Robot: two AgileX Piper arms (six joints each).
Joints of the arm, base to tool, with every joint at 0 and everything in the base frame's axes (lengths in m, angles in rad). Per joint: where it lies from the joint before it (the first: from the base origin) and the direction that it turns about. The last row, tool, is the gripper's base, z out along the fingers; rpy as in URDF.
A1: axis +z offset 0 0 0.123
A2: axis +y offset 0 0 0
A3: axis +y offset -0.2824 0 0.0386
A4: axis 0.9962 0 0.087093 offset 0.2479 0 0.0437
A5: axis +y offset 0 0 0
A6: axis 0.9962 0 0.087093 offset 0.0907 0 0.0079
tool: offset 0 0 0 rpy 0 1.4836 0
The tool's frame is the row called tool.
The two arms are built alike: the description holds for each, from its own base.
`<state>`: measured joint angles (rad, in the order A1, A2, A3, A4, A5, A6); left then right.
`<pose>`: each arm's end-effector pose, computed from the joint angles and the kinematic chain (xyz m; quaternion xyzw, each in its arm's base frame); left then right.
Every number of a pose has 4 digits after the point. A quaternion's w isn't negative.
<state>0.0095 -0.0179 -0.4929 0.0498 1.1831 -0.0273 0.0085 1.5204 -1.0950 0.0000 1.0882 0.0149</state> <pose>-0.0124 0.0041 0.2656 -0.0188 0.8805 0.0205 0.4732 0.2812 0.0024 0.2544 0.0032 0.9974 0.0008 0.0721</pose>
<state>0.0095 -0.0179 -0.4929 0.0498 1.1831 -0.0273 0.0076 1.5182 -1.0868 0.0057 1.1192 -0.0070</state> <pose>-0.0124 0.0041 0.2656 -0.0188 0.8805 0.0205 0.4732 0.2769 0.0026 0.2526 -0.0062 0.9985 0.0026 0.0537</pose>
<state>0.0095 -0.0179 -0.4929 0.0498 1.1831 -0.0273 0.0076 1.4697 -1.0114 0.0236 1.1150 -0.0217</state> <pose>-0.0124 0.0041 0.2656 -0.0188 0.8805 0.0205 0.4732 0.2592 0.0039 0.2467 -0.0099 0.9990 0.0105 0.0424</pose>
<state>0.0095 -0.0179 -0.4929 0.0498 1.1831 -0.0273 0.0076 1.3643 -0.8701 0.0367 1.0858 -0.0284</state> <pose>-0.0124 0.0041 0.2656 -0.0188 0.8805 0.0205 0.4732 0.2259 0.0047 0.2375 -0.0101 0.9991 0.0161 0.0391</pose>
